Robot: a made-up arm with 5 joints. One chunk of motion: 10 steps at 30 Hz.
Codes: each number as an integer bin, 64 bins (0 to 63) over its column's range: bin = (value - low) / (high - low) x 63, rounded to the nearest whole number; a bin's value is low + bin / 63 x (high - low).
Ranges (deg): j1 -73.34..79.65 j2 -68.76..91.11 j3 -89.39..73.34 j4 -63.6..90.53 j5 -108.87..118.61
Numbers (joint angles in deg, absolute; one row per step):
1: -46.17 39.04 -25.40 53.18 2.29
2: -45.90 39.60 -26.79 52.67 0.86
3: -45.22 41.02 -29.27 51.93 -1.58
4: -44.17 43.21 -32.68 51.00 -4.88
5: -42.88 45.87 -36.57 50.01 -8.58
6: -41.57 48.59 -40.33 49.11 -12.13
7: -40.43 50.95 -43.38 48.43 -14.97
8: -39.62 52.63 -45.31 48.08 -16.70
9: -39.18 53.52 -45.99 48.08 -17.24
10: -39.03 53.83 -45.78 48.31 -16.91
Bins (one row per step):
1: 11 42 25 48 31
2: 11 43 24 48 30
3: 12 43 23 47 30
4: 12 44 22 47 29
5: 13 45 20 46 28
6: 13 46 19 46 27
7: 14 47 18 46 26
8: 14 48 17 46 26
9: 14 48 17 46 25
10: 14 48 17 46 25

